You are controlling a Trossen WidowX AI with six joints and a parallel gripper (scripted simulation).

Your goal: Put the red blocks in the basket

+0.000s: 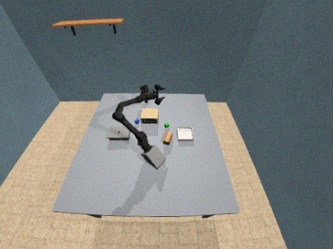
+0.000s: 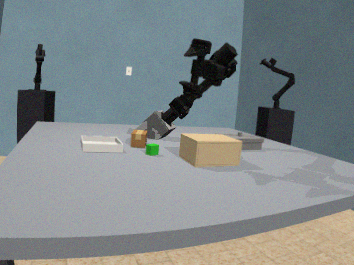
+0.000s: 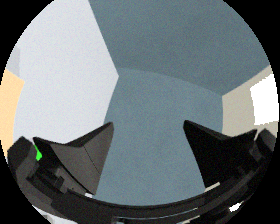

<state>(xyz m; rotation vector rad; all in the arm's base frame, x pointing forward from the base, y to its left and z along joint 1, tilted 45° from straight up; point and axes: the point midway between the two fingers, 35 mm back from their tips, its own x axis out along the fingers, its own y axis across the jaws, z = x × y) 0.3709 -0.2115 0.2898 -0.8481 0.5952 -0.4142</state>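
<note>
Now: hand 360 mm past the grey lid, 310 mm to the right of it and 250 mm above it. From my hand the other things lie so: blue block 280 mm below, 210 mm to the left, 170 mm behind; then small brown box 280 mm behind, 260 mm below, 140 mm to the right; then drawer unit 260 mm below, 110 mm to the left, 70 mm behind.
</note>
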